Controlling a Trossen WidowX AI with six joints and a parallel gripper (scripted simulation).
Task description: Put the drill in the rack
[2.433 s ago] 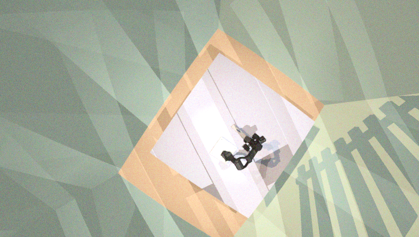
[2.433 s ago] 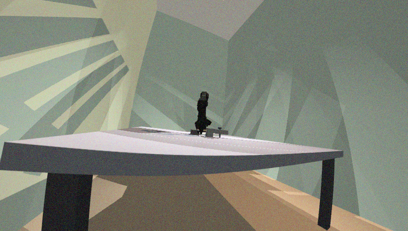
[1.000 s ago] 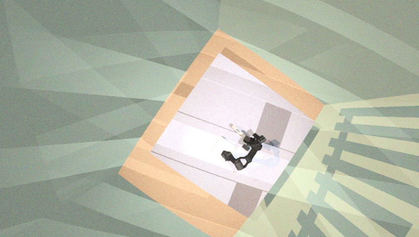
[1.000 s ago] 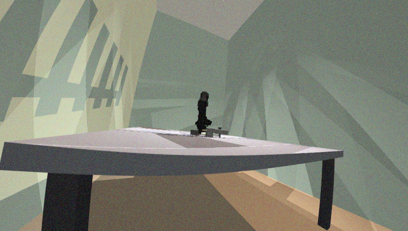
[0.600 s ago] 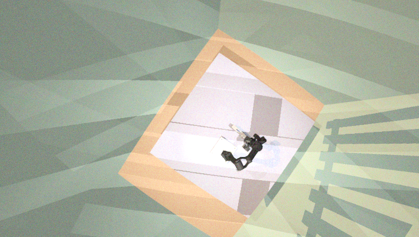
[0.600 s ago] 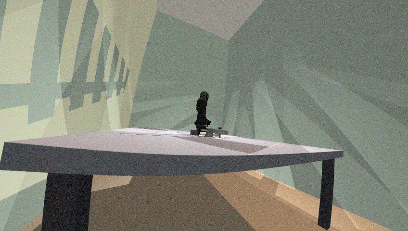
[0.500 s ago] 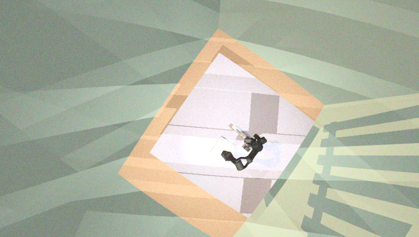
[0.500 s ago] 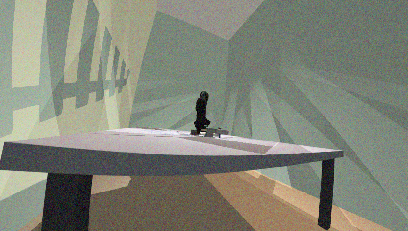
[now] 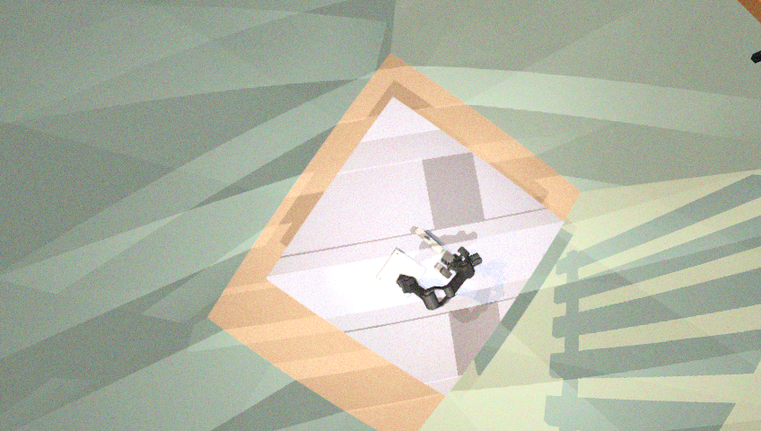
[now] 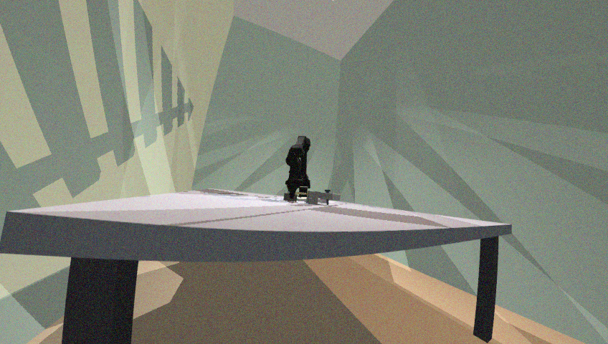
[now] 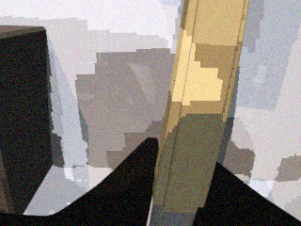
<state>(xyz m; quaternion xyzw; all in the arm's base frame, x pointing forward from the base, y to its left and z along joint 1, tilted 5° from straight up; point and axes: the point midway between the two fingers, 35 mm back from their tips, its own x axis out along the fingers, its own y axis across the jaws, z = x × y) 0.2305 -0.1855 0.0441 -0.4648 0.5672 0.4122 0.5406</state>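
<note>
My gripper tip is 1 cm short of the drill, 4 cm to the right of it and 3 cm below it. From my gripper tip the other things lie so: dark block (7 cm behind, 2 cm to the left); key (5 cm ahead, 19 cm to the left, 4 cm above).
</note>
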